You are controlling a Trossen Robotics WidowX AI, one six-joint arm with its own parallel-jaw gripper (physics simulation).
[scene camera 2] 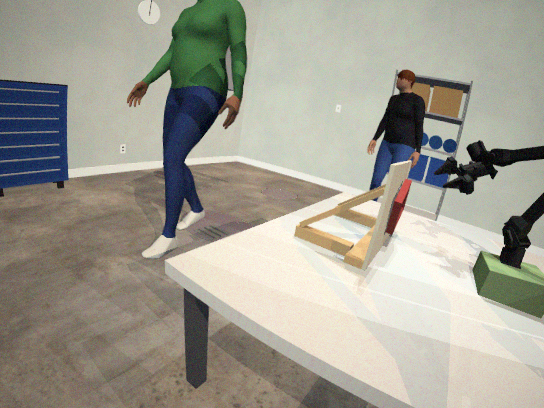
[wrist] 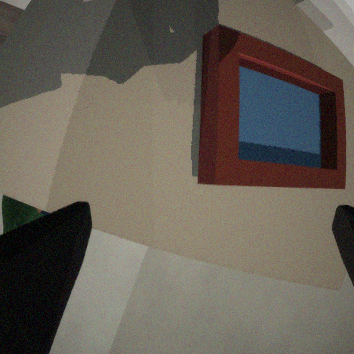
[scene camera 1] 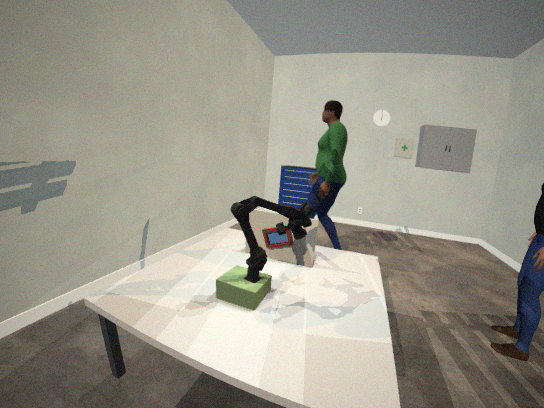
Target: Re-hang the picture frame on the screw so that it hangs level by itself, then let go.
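Pixels of known places: gripper, fingertip midpoint: [scene camera 2: 438, 179] [wrist: 218, 217]; arm's base, origin of the base link: [scene camera 2: 509, 263] [scene camera 1: 252, 278].
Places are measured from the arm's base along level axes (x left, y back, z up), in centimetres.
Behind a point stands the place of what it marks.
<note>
The red picture frame [scene camera 1: 267, 239] {x 14.7, y -40.7, z 4.7 cm} [scene camera 2: 398, 207] {x 18.3, y -40.3, z 9.0 cm} [wrist: 227, 125] {x 1.4, y -41.9, z 12.0 cm} with a blue picture rests against the front face of the upright beige board [scene camera 1: 255, 232] {x 24.9, y -42.0, z 6.9 cm} [scene camera 2: 381, 225] {x 27.3, y -41.7, z 4.3 cm} [wrist: 130, 165] {x -2.9, y -45.6, z 17.2 cm}. It sits tilted: in scene camera 1 its right side stands higher relative to the board's edges. The screw does not show. My gripper [scene camera 1: 296, 231] {x -4.7, y -33.1, z 18.9 cm} [scene camera 2: 441, 178] {x -4.7, y -33.1, z 18.9 cm} [wrist: 218, 217] {x -4.7, y -33.1, z 18.9 cm} is open and empty. It is in front of the board with a gap to it, higher than the frame and to its right in scene camera 1. In the wrist view the frame lies beyond the fingertips, at the upper right.
Wooden braces [scene camera 2: 325, 239] {x 29.9, y -57.4, z -6.0 cm} support the board from behind on the white table [scene camera 1: 325, 360] {x -43.7, y 20.8, z -9.0 cm} [scene camera 2: 300, 290] {x 55.4, y -47.8, z -9.0 cm}. The arm stands on a green block [scene camera 1: 242, 290] {x -1.7, y 10.9, z -0.3 cm} [scene camera 2: 510, 285] {x 13.8, y 0.1, z -2.5 cm}. A person in green [scene camera 1: 332, 155] [scene camera 2: 207, 55] is behind the table; another in black [scene camera 2: 405, 120] stands farther off.
</note>
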